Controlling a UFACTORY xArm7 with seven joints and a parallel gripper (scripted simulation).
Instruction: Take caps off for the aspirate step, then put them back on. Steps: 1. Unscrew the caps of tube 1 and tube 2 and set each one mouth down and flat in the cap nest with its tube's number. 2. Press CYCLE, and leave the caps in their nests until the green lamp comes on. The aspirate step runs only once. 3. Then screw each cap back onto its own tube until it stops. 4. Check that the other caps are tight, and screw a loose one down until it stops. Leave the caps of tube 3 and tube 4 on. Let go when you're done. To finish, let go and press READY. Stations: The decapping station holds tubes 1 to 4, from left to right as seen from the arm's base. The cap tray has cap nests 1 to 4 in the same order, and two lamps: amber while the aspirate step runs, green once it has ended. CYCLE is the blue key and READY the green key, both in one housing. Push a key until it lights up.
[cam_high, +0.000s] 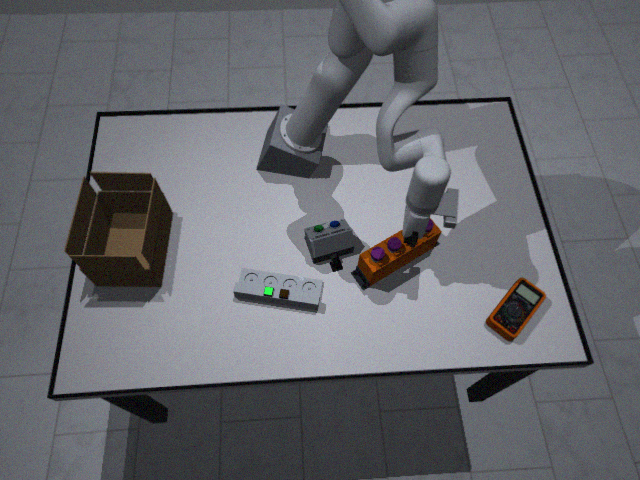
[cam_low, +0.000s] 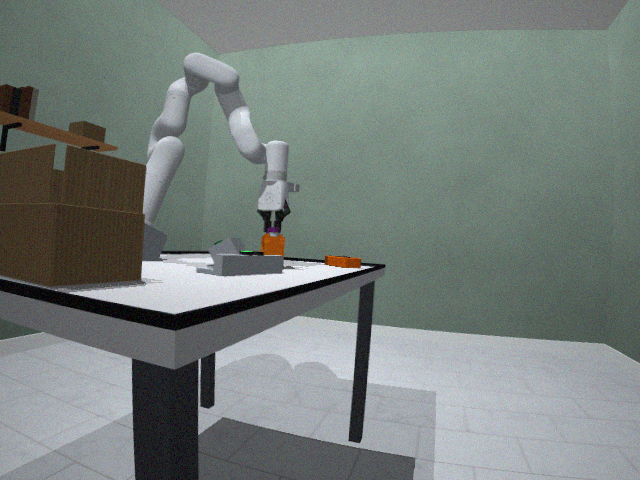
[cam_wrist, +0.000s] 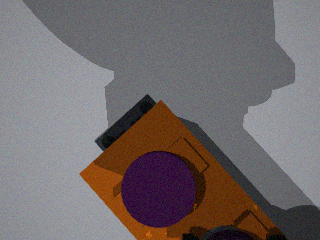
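The purple cap lies 1 cm below my hand. The rest, counted from my hand: tube 1 (3 cm behind, 4 cm to the left, 1 cm below); then blue key (5 cm behind, 19 cm to the right, 6 cm below); then grey key housing (2 cm behind, 21 cm to the right, 8 cm below).
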